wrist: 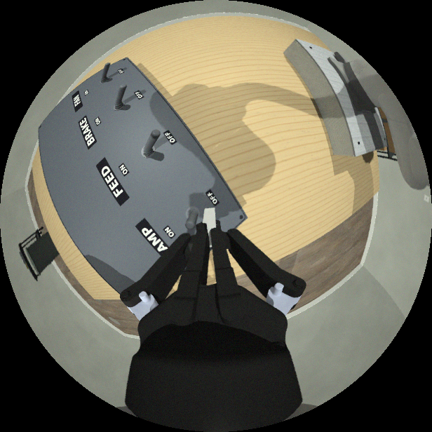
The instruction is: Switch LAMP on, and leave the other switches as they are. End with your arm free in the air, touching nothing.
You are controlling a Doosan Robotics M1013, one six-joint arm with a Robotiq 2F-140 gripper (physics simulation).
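The grey switch panel (75,165) fills the left of the wrist view. The LAMP lever (192,218) stands between its ON label (169,231) and OFF label (212,197); it looks short from here, and I cannot tell for sure which way it leans. My gripper (210,215) is shut and empty, with a pale piece at its tips. The tips are close beside the LAMP lever, on its right, OFF-label side; contact is not clear. The FEED lever (151,143), BRAKE lever (120,97) and FAN lever (105,73) appear tipped towards their OFF labels. The LAMP name label (154,237) is partly hidden by my gripper.
The panel lies on a wooden table (225,60). A grey metal-topped block (335,95) stands at the upper right, with part of the arm near it. Dark shadows cross the table and panel. A dark object (41,251) shows beyond the table's left edge.
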